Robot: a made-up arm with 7 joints.
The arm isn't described. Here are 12 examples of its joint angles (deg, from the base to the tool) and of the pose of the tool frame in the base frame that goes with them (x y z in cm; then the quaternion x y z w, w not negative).
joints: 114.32 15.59 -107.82 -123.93 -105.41 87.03 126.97
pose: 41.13 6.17 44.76 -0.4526 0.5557 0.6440 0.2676
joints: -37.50 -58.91 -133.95 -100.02 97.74 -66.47 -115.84
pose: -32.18 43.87 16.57 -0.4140 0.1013 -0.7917 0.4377
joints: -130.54 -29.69 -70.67 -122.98 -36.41 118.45 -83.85
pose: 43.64 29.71 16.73 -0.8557 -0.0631 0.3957 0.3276
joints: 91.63 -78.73 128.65 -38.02 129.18 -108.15 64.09
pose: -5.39 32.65 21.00 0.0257 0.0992 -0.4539 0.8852
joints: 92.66 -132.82 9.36 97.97 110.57 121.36 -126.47
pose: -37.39 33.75 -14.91 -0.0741 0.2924 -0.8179 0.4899
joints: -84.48 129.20 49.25 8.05 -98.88 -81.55 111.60
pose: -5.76 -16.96 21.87 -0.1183 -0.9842 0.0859 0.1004
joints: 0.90 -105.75 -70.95 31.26 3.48 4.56 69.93
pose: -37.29 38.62 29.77 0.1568 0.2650 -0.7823 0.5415
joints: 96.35 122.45 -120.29 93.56 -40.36 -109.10 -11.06
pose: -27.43 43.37 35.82 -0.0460 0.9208 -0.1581 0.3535
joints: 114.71 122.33 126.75 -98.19 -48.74 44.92 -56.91
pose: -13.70 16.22 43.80 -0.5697 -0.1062 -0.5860 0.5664
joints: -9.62 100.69 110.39 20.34 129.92 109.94 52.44
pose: 28.83 11.84 70.27 -0.7431 -0.2884 0.5003 0.3380
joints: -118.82 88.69 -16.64 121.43 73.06 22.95 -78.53
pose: 28.59 8.45 8.31 -0.4690 0.6271 -0.0036 0.6218
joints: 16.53 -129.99 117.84 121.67 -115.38 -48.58 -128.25
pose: -10.39 56.64 9.81 -0.9284 0.2044 -0.2488 0.1856
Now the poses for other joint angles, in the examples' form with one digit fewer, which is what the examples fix.
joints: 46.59 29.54 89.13 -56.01 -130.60 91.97 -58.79
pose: 21.9 66.4 54.5 0.964 -0.049 0.037 0.260
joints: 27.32 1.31 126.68 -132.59 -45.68 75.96 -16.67
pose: -32.3 60.6 -15.9 0.623 0.421 0.483 0.450
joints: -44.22 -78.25 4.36 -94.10 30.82 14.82 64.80
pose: 17.9 30.8 -10.6 0.469 -0.736 -0.039 0.486
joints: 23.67 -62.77 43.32 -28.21 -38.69 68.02 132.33
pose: 34.5 29.0 18.7 -0.134 0.309 0.908 0.248
